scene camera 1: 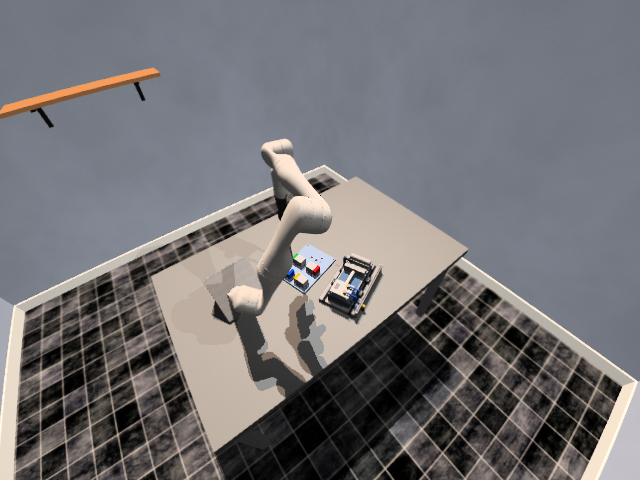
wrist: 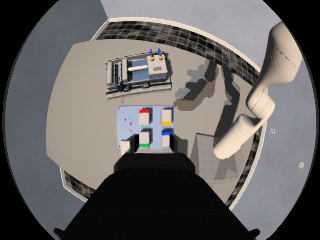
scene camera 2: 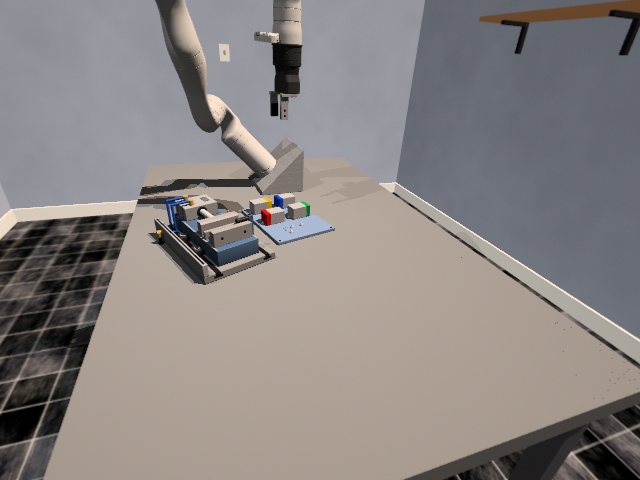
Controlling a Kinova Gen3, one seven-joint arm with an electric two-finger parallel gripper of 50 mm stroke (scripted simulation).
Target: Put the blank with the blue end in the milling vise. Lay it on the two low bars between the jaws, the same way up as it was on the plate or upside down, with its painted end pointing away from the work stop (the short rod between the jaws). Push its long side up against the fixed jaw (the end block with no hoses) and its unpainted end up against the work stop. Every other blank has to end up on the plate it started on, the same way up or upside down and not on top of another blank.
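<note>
Visible in the pictures: a fixed jaw and the gripper. The wrist view, too, shows the gripper.
</note>
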